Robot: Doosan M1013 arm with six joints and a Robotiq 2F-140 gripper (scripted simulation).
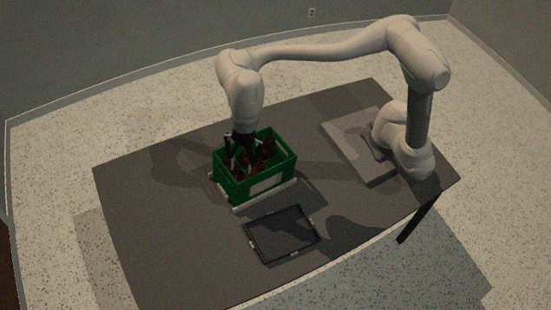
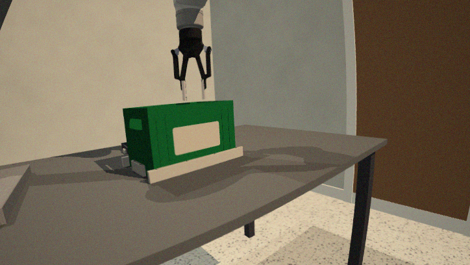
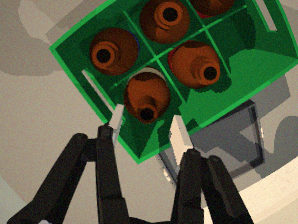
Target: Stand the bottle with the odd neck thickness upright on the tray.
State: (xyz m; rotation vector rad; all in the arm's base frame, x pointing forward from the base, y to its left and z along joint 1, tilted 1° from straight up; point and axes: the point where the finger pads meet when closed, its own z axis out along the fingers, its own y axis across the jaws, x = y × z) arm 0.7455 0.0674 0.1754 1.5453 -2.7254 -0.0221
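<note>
Right now the bottle is 130 mm below my hand. Round my hand: crate (130 mm below, 80 mm behind, 60 mm to the right); black tray (220 mm to the left, 200 mm below, 100 mm behind).
</note>
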